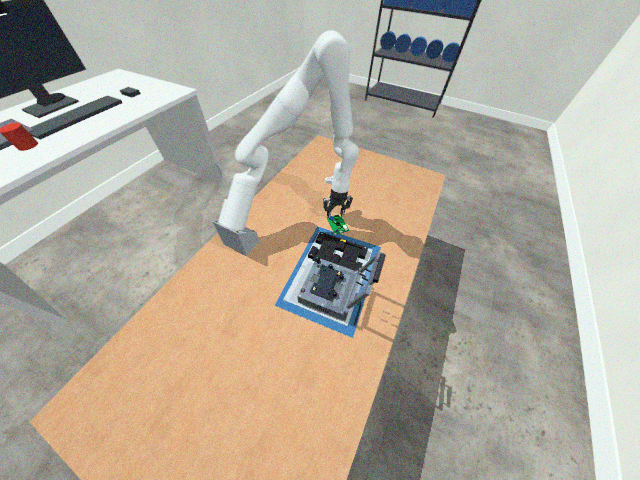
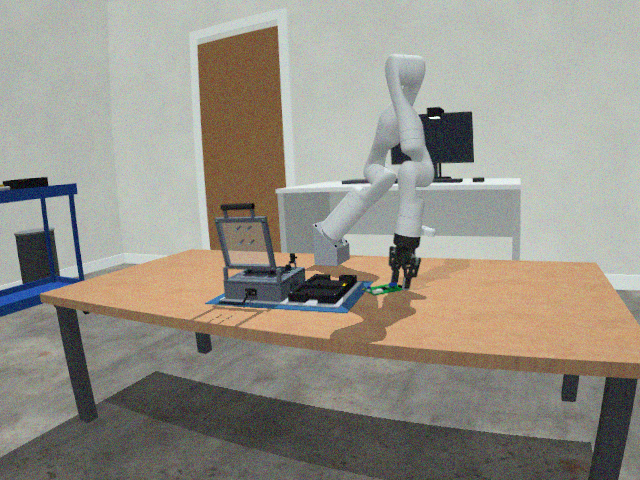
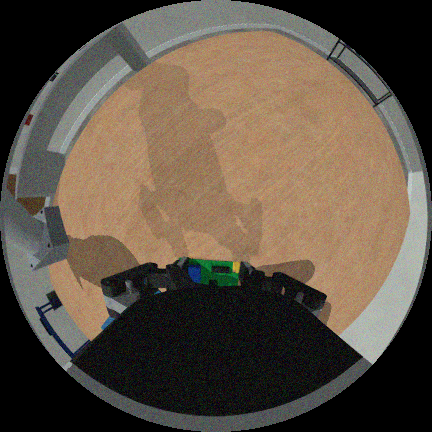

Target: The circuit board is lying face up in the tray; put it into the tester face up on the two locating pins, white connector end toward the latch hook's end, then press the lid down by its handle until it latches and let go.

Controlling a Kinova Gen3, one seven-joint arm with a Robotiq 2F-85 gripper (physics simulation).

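Places are measured from the arm's base along level axes (x ahead, y left, z up), in millimetres.
Pixels of known places: gripper, fingertip midpoint: [image 1: 335, 216] [image 2: 399, 286] [image 3: 213, 267]; arm's base, origin of the base link: [image 1: 232, 226] [image 2: 330, 232] [image 3: 32, 236].
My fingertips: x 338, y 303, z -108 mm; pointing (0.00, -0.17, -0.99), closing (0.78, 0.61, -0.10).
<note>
Ahead of a thing's pixels: the offset from my fingertips to its top centre. "spot": to the spot under its first point. Level surfaces: height alone.
The green circuit board @(dx +26, dy -40, dz +8 mm) [image 1: 338, 225] [image 2: 381, 289] [image 3: 226, 278] is face up outside the black tray @(spot: dx +135, dy -191, dz +15 mm) [image 1: 351, 254] [image 2: 320, 290], beyond the mat's edge, its white connector pointing away from my gripper. My gripper [image 1: 336, 215] [image 2: 401, 285] [image 3: 213, 267] is shut on the board, a fingertip at each long edge. Whether the board touches the table is unclear. The grey tester [image 1: 321, 308] [image 2: 273, 290] has its lid [image 2: 220, 237] standing open, handle @(dx +236, dy -375, dz +272 mm) [image 1: 379, 267] [image 2: 237, 206] up. A small black latch hook @(dx +25, dy -313, dz +104 mm) [image 2: 293, 258] rises at its far side. The locating pins are too small to make out.
Tester and tray stand on a blue-edged mat @(dz -2 mm) [image 1: 315, 320] [image 2: 356, 299]. The arm's base [image 1: 235, 238] [image 2: 331, 252] [image 3: 57, 232] is on the table's desk side. A white desk [image 1: 155, 93] [image 2: 465, 184] stands behind it. The open lid rises high at the mat's side.
</note>
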